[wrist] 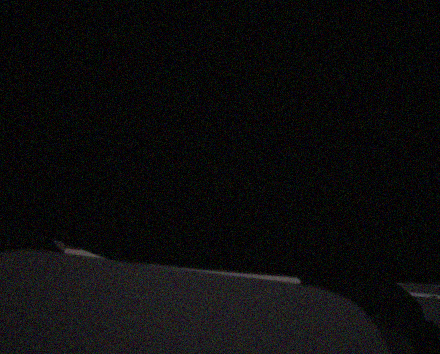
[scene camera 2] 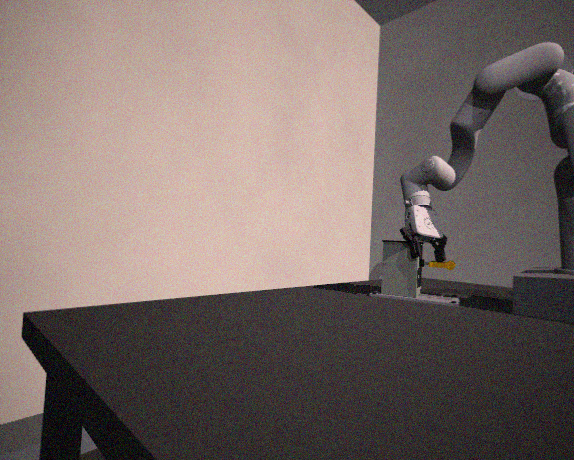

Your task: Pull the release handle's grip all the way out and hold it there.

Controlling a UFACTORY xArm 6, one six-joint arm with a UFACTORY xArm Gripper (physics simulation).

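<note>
The release handle's yellow grip (scene camera 2: 443,265) sticks out to the right of an upright pale grey housing (scene camera 2: 398,270) in the scene view. A short dark part shows between them. My gripper (scene camera 2: 428,258) is open and points down. One finger overlaps the housing's right edge in the view, and the other ends at the top of the yellow grip; whether it touches the grip cannot be told. The wrist view is mostly black, and the yellow grip does not show in it. The fingertips cannot be made out there.
The housing stands on a thin light base plate (scene camera 2: 440,299) near the far edge of the dark table (scene camera 2: 300,360). A grey block (scene camera 2: 542,297) under the arm's base is at the right. A pale wall (scene camera 2: 200,150) rises behind the table at the left.
</note>
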